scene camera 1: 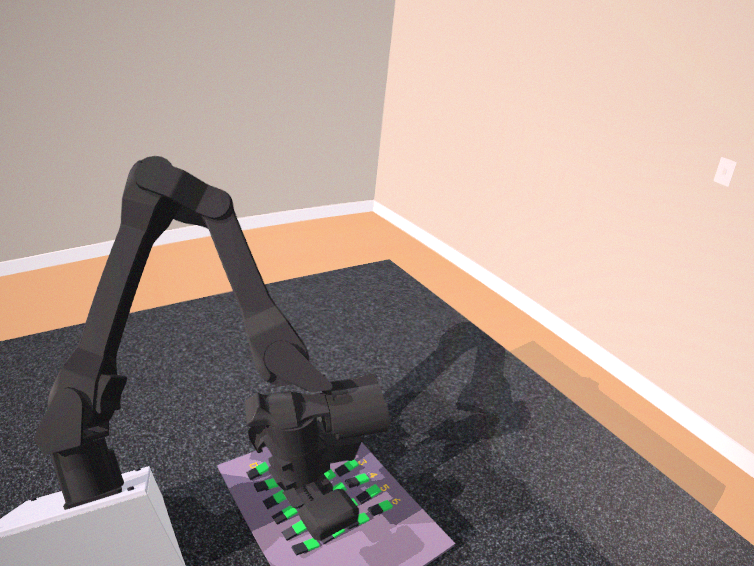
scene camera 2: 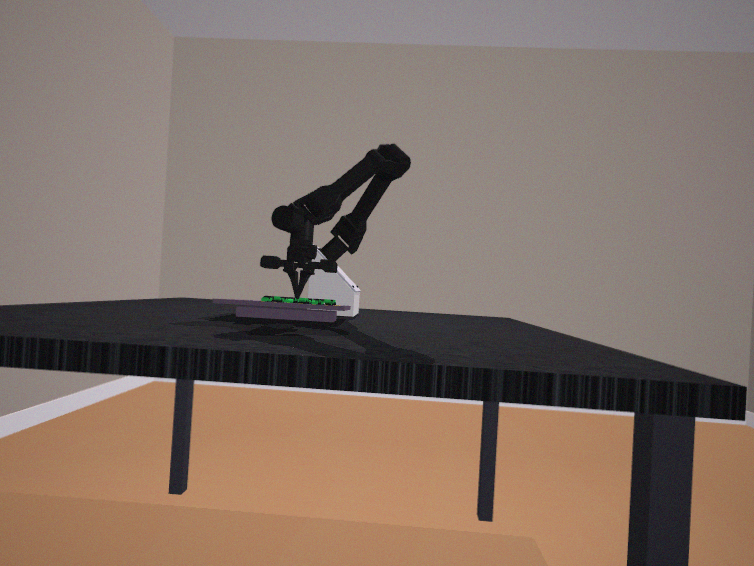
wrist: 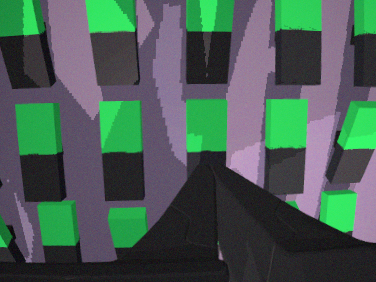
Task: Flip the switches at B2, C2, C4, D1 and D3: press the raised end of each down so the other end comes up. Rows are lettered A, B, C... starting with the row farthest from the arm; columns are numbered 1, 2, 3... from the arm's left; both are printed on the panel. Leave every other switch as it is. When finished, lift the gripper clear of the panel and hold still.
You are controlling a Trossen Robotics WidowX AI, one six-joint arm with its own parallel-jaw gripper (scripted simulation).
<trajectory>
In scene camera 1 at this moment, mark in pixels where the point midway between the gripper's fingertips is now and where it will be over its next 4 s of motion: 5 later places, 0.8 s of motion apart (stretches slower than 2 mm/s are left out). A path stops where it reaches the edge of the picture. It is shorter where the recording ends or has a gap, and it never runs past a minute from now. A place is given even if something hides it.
My gripper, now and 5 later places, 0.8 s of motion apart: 304,504; 302,482; 260,455; 264,464; 263,466; 264,467
</trajectory>
